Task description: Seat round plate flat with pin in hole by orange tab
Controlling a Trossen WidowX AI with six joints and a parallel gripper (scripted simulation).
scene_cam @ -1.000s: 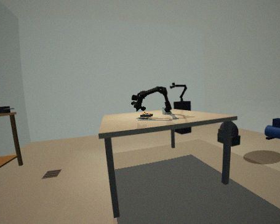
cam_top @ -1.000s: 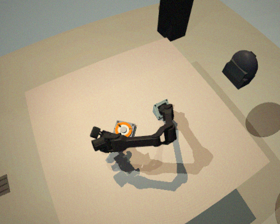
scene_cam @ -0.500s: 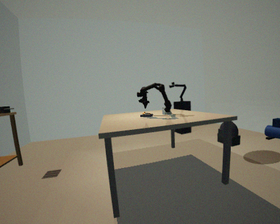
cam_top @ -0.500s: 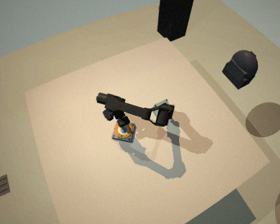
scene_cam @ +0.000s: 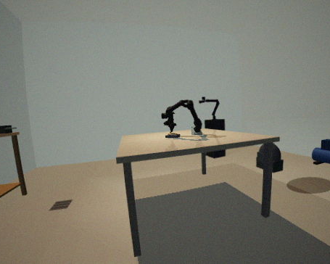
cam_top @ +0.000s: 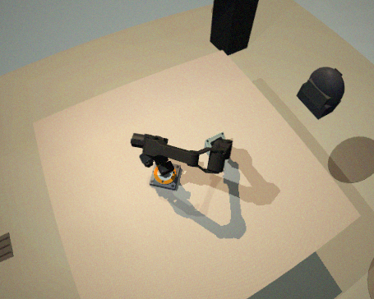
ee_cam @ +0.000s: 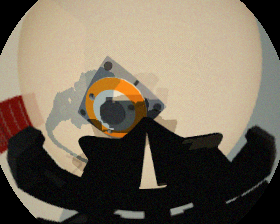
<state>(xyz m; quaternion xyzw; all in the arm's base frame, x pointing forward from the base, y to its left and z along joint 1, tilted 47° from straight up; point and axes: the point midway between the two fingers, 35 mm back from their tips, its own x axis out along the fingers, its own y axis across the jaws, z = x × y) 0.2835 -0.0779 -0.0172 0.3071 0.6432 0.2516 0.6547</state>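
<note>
Right now the base is 10 mm ahead of my gripper tip, 50 mm to the left of it and 20 mm below it.
</note>
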